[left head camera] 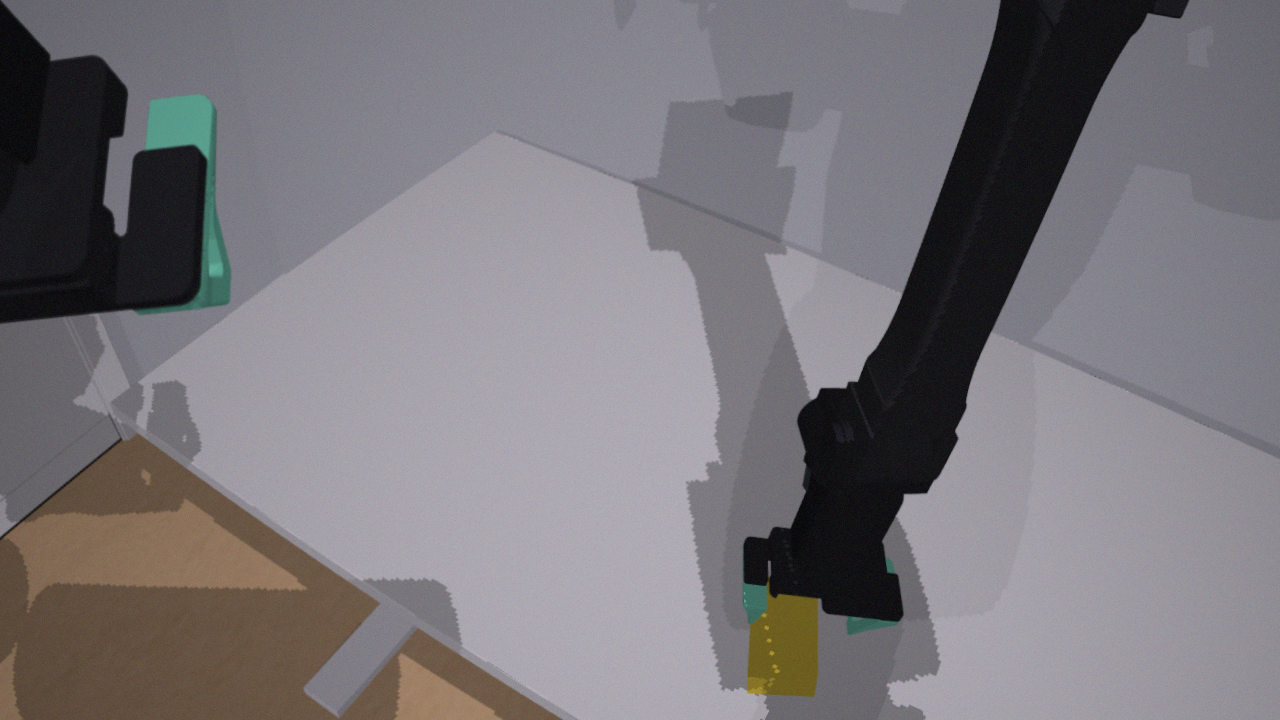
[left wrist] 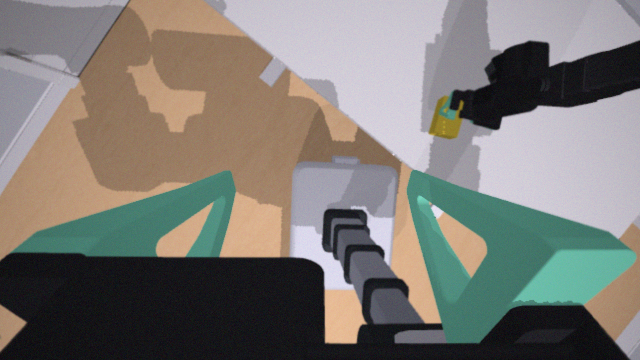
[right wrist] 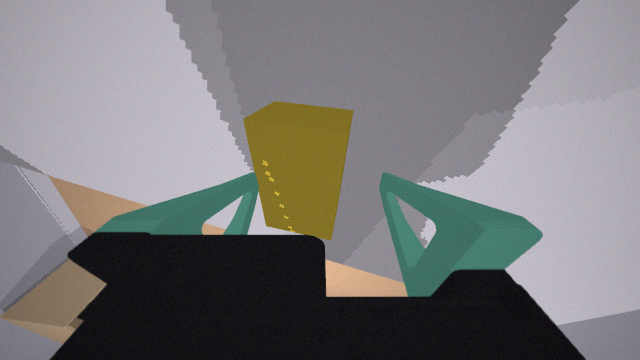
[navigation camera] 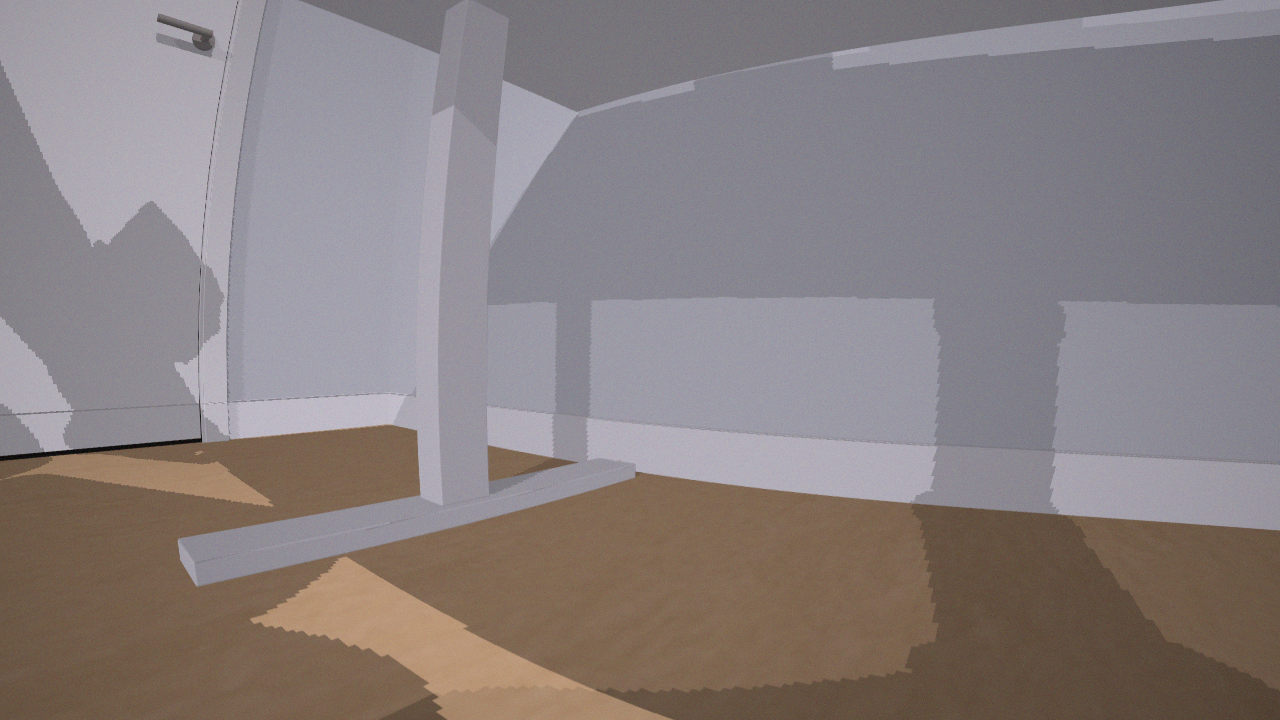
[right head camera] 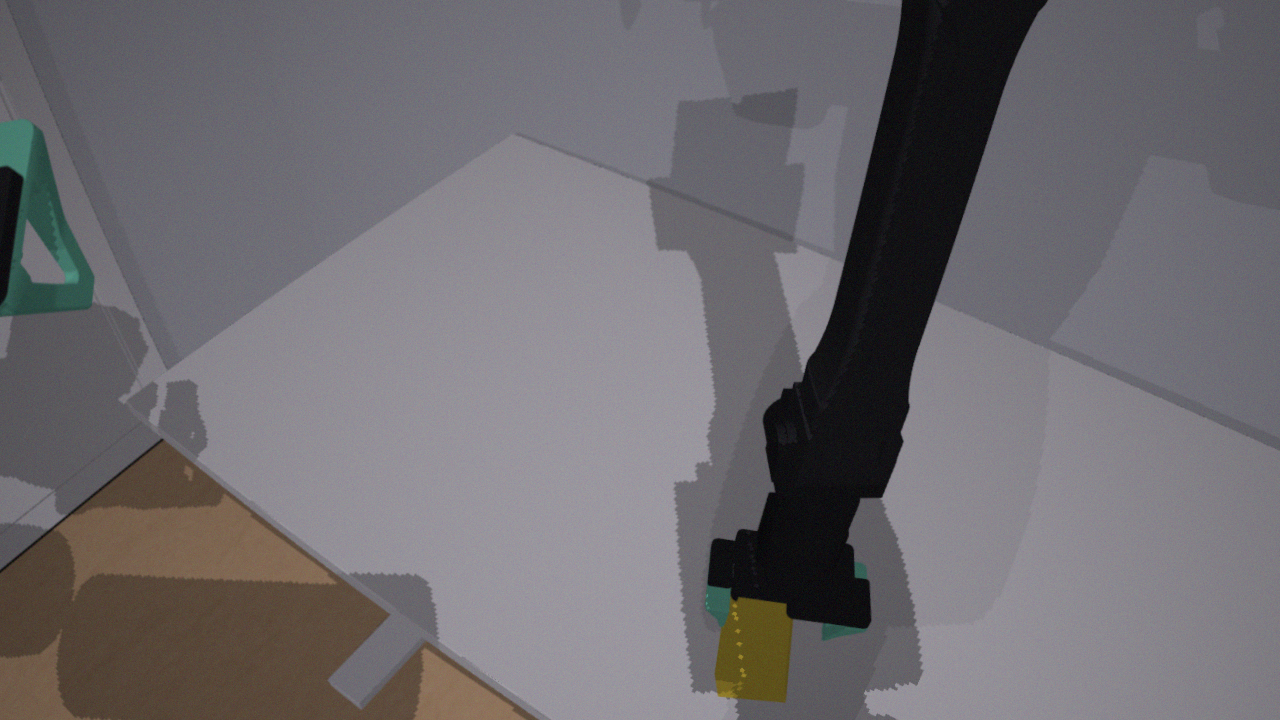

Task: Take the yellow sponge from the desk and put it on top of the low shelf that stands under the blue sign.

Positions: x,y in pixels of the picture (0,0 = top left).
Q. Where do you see a yellow sponge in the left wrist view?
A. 442,127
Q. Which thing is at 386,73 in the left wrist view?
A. A desk.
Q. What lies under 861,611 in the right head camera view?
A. My right gripper.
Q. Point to a white door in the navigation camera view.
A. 128,128
